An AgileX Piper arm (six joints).
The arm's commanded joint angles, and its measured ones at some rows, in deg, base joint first. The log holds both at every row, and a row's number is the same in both.
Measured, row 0:
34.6, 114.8, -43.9, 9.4, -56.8, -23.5
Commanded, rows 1 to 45:
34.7, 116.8, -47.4, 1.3, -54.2, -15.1
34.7, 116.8, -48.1, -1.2, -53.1, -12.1
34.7, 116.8, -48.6, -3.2, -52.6, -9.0
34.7, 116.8, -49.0, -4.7, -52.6, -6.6
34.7, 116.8, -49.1, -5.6, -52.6, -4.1
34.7, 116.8, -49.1, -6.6, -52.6, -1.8
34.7, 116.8, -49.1, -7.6, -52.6, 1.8
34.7, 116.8, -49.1, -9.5, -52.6, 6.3
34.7, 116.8, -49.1, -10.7, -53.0, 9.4
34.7, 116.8, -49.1, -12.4, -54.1, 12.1
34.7, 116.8, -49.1, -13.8, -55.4, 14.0
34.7, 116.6, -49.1, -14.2, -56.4, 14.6
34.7, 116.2, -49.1, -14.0, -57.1, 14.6
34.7, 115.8, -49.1, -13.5, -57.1, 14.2
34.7, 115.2, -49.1, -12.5, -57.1, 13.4
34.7, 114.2, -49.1, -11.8, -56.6, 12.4
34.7, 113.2, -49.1, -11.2, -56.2, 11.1
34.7, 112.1, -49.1, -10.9, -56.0, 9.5
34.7, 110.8, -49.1, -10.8, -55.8, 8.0
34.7, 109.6, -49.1, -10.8, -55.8, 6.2
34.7, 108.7, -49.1, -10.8, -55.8, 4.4
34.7, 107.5, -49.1, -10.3, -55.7, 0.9
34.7, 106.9, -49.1, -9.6, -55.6, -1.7
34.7, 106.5, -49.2, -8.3, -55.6, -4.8
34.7, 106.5, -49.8, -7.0, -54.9, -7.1
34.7, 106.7, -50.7, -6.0, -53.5, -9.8
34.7, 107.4, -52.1, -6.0, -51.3, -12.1
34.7, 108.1, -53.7, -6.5, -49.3, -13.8
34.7, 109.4, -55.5, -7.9, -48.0, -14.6
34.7, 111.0, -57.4, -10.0, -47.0, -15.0
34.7, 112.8, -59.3, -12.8, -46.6, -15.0
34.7, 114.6, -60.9, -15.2, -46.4, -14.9
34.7, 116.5, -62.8, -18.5, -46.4, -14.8
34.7, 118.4, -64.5, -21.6, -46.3, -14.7
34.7, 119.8, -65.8, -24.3, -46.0, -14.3
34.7, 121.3, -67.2, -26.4, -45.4, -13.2
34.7, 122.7, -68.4, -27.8, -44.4, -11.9
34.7, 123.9, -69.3, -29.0, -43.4, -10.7
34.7, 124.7, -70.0, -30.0, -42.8, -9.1
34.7, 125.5, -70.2, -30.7, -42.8, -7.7
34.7, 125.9, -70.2, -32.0, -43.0, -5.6
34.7, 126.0, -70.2, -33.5, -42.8, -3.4
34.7, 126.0, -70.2, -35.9, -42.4, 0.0
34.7, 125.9, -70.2, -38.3, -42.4, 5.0
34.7, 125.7, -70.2, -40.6, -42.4, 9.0
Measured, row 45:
34.6, 126.0, -69.6, -33.1, -42.4, -4.0
